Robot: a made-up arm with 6 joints.
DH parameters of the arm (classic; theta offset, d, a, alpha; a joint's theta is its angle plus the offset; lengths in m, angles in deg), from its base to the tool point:
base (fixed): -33.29 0 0.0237 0
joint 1: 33.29 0.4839 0.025 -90
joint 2: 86.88 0 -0.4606 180
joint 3: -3.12 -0.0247 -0.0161 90
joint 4: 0 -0.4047 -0.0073 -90
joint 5: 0 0.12 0.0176 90
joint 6: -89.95 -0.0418 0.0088 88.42
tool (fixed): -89.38 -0.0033 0 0
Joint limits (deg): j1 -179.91..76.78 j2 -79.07..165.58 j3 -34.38..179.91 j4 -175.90..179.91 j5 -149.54..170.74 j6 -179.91..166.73
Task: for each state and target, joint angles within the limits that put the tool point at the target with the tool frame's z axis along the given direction. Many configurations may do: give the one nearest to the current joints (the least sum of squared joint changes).
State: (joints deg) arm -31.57 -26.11 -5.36 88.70 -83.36 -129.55
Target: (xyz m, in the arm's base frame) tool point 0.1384 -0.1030 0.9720 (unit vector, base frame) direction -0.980 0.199 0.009
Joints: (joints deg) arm -15.10 -34.48 -34.38 68.29 -85.28 -178.14
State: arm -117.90 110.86 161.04 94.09 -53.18 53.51
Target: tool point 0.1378 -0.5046 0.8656 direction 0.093 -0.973 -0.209
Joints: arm -78.74 99.89 167.64 106.92 -48.64 75.04
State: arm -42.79 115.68 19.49 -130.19 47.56 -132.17
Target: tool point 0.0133 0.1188 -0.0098 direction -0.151 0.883 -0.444
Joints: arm -33.41 140.67 -7.49 -145.89 63.22 -149.30
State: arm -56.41 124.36 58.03 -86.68 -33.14 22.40
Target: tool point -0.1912 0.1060 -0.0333 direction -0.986 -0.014 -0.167
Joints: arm -21.00 165.44 10.50 -76.33 -73.22 -18.50
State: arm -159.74 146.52 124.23 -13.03 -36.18 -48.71
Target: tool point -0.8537 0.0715 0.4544 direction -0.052 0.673 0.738
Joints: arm -179.91 113.58 132.36 -1.44 -24.33 -41.04
